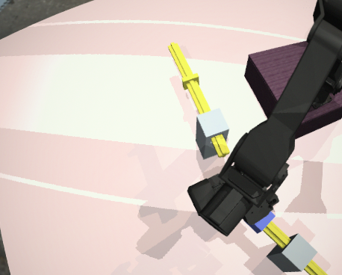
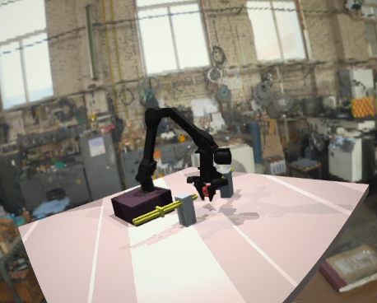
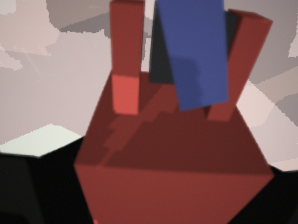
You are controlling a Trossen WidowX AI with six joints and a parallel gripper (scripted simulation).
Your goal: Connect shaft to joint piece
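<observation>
The red forked joint piece lies 40 mm above my gripper tip and 30 mm to the left of it.
</observation>
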